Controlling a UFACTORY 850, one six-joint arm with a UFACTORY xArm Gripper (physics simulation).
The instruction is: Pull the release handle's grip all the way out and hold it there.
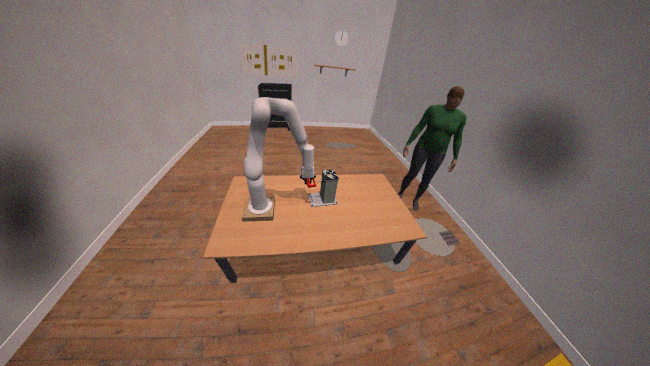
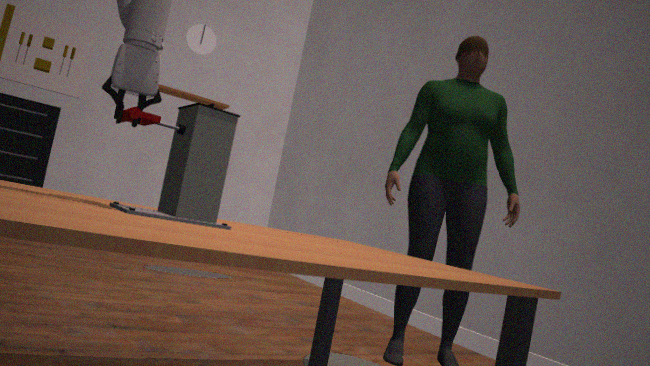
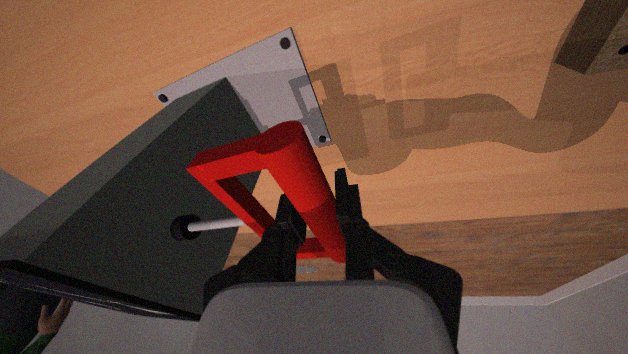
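The release handle's red grip [image 1: 311,183] [image 2: 142,117] [image 3: 310,185] is a frame with a round bar. It stands off the side of the grey-green box [image 1: 328,190] [image 2: 202,160] [image 3: 135,210]. A thin metal rod [image 2: 169,126] [image 3: 215,224] shows between the grip and the black collar [image 2: 181,129] [image 3: 185,227] on the box's side. My gripper [image 1: 309,181] [image 2: 131,111] [image 3: 320,184] points down and is shut on the grip's round bar, with one finger inside the frame and one outside. How far the rod can travel cannot be told.
The box stands on a light base plate [image 1: 316,200] [image 2: 150,213] [image 3: 270,75] with dark bolts, on the wooden table [image 1: 370,220] [image 2: 300,250] [image 3: 450,185]. A person in green [image 1: 442,130] [image 2: 460,135] stands beyond the table's right side.
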